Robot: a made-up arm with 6 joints. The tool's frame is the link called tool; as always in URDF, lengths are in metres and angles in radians.
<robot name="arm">
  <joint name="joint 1" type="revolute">
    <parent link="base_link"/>
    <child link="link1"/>
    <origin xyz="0 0 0.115" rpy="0 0 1.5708"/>
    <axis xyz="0 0 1"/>
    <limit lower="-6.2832" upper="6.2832"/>
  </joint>
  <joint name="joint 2" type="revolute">
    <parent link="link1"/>
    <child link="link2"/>
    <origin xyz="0.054 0 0" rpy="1.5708 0 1.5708"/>
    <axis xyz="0 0 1"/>
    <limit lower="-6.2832" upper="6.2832"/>
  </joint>
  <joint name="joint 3" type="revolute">
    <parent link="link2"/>
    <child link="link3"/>
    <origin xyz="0 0.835 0" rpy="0 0 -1.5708"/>
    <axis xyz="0 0 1"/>
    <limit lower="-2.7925" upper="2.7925"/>
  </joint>
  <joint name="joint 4" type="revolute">
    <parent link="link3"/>
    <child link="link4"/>
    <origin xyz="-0.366 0 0" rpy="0 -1.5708 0"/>
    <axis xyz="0 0 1"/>
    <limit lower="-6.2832" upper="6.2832"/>
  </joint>
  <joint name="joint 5" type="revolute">
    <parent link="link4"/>
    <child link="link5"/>
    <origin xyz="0 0 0" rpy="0 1.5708 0"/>
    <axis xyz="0 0 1"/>
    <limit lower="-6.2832" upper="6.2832"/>
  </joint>
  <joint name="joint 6" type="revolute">
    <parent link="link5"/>
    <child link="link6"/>
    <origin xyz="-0.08 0 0" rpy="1.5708 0 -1.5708"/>
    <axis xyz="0 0 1"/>
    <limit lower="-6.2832" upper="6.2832"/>
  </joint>
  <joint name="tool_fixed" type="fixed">
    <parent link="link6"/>
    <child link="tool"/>
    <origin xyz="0 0 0" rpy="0 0 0"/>
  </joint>
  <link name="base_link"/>
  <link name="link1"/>
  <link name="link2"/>
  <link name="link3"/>
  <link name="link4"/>
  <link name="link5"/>
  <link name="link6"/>
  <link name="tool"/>
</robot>
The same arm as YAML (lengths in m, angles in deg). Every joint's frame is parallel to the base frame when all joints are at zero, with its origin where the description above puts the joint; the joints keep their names.
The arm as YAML. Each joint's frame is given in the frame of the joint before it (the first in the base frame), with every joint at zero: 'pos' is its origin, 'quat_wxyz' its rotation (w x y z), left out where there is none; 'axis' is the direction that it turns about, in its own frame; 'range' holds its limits. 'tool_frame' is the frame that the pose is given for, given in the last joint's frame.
length_unit: m
angle_unit: deg
joints:
  - joint: joint 1
    pos: [0.0, 0.0, 0.115]
    axis: [0.0, 0.0, 1.0]
    range: [-360.0, 360.0]
  - joint: joint 2
    pos: [0.0, 0.054, 0.0]
    axis: [0.0, 1.0, 0.0]
    range: [-360.0, 360.0]
  - joint: joint 3
    pos: [0.0, 0.0, 0.835]
    axis: [0.0, 1.0, 0.0]
    range: [-160.0, 160.0]
  - joint: joint 4
    pos: [0.0, 0.0, 0.366]
    axis: [0.0, 0.0, 1.0]
    range: [-360.0, 360.0]
  - joint: joint 5
    pos: [0.0, 0.0, 0.0]
    axis: [0.0, 1.0, 0.0]
    range: [-360.0, 360.0]
  - joint: joint 6
    pos: [0.0, 0.0, 0.08]
    axis: [0.0, 0.0, 1.0]
    range: [-360.0, 360.0]
tool_frame:
  pos: [0.0, 0.0, 0.0]
  quat_wxyz: [1.0, 0.0, -0.000004, 0.000004]

